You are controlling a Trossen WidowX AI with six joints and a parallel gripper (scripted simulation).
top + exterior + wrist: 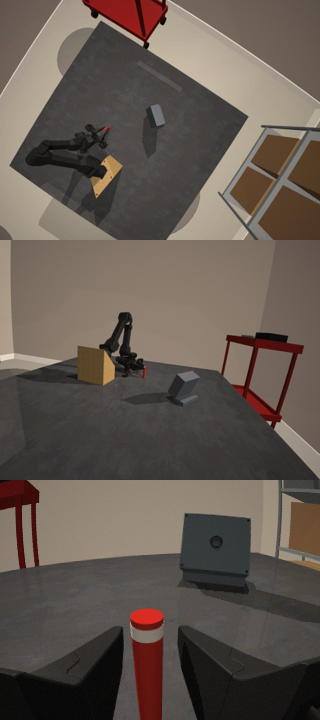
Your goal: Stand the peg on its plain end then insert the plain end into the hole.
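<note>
My gripper tip is now 1 cm above the red peg. Round my gripper tip: grey sloped panel (24 cm to the right, 23 cm ahead, 1 cm above).
</note>
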